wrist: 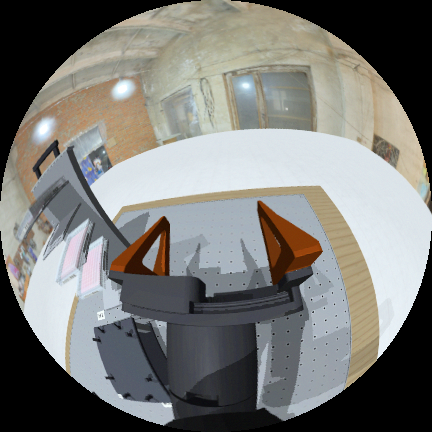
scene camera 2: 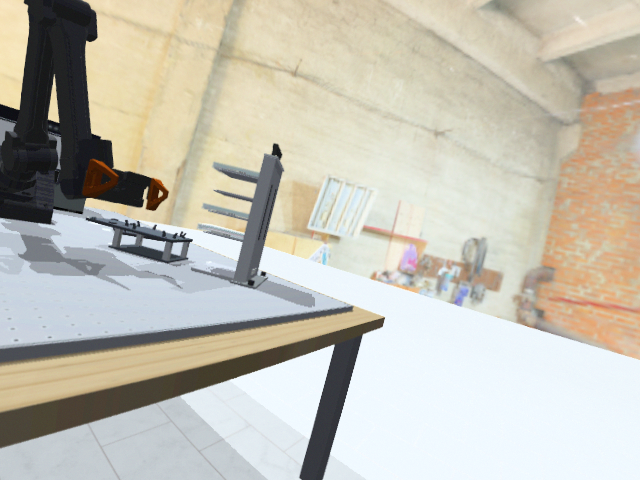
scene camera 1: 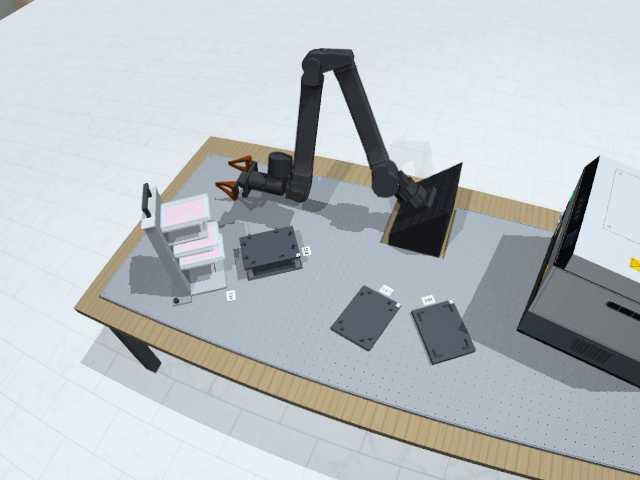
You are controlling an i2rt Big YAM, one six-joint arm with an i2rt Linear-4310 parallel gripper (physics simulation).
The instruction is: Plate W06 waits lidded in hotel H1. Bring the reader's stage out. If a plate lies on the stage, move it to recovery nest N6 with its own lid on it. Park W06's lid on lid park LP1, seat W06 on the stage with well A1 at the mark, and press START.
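Frame: origin at the arm's base, x ahead, y left, z up, level; metres.
Seen in the pictures: gripper, fingertip midpoint: (wrist: pixel 209 212) (scene camera 2: pixel 144 187) (scene camera 1: pixel 222 173); arm's base, origin of the base link: (scene camera 2: pixel 15 182) (scene camera 1: pixel 418 204).
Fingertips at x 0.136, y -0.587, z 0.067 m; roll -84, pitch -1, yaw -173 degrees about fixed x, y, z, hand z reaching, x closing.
Pixels of each thing's top centre, then the offset from my fingertips to it. "spot": a spot on its surface instead.
- highest plate, middle of its top: (wrist: pixel 37 201) (scene camera 1: pixel 184 210) (scene camera 2: pixel 241 170) dx +0.252, dy +0.069, dz +0.111 m
- Lid park LP1, middle of its top: (scene camera 1: pixel 366 314) (scene camera 2: pixel 139 229) dx +0.229, dy +0.553, dz -0.143 m
- Nest N6, middle of its top: (scene camera 1: pixel 443 329) (scene camera 2: pixel 114 220) dx +0.201, dy +0.759, dz -0.145 m
- reader, surface spot: (scene camera 1: pixel 612 206) spot: dx -0.045, dy +1.069, dz +0.189 m
My gripper (scene camera 1: pixel 222 173) (scene camera 2: pixel 129 187) (wrist: pixel 209 212) is open and empty, in the air behind and to the right of hotel H1 in scene camera 1. Hotel H1 (scene camera 1: pixel 166 253) (scene camera 2: pixel 257 222) (wrist: pixel 86 202) is an upright grey post with several shelf levels. Pink-welled plates show on them, the highest plate (scene camera 1: pixel 185 212) among them; I cannot tell which is W06. Lid park LP1 (scene camera 1: pixel 366 317) is a dark pegged plate with nothing on it. Nest N6 (scene camera 1: pixel 443 331) is dark, has corner brackets and is empty. The reader (scene camera 1: pixel 612 206) is cut off at the right; its stage and START button cannot be made out.
A raised dark regrip stand (scene camera 1: pixel 268 246) (scene camera 2: pixel 149 234) (wrist: pixel 127 362) with pegs is next to the hotel, on its right in scene camera 1. The arm's black wedge base (scene camera 1: pixel 421 227) stands at the back edge between the regrip stand and the reader. The wooden table edge (scene camera 1: pixel 289 395) runs along the front.
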